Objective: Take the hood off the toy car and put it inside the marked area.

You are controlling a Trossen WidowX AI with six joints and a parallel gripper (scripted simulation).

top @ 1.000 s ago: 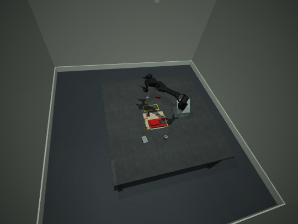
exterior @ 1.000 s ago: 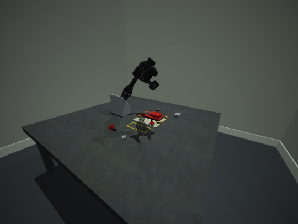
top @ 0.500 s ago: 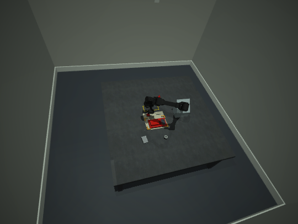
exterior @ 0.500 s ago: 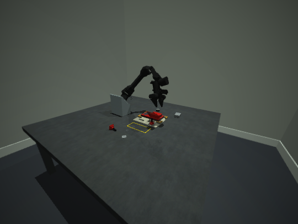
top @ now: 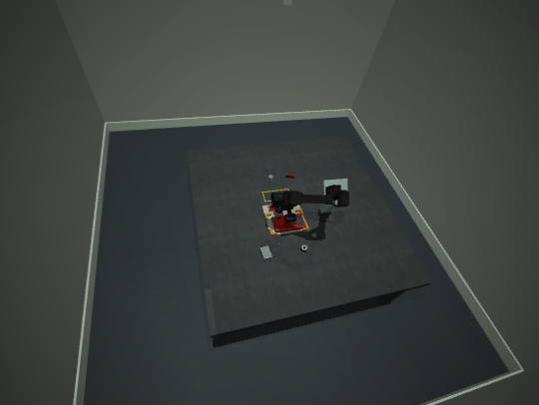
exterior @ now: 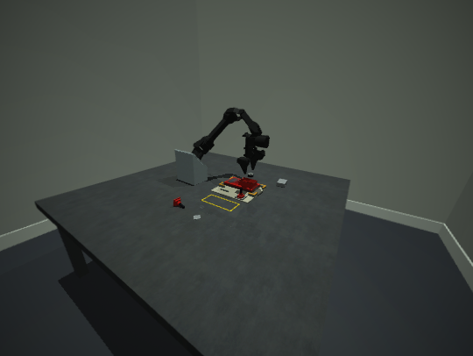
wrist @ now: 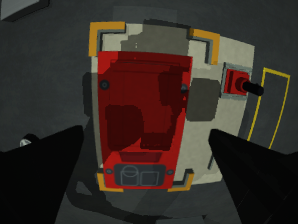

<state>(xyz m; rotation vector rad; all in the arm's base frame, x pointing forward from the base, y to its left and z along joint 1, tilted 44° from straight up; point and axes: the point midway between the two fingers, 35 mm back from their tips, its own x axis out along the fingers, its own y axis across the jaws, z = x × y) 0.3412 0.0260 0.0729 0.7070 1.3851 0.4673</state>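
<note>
Now: gripper tip 7 cm above the hood. Also, from my gripper tip: ring (20 cm to the left, 10 cm below, 7 cm behind).
</note>
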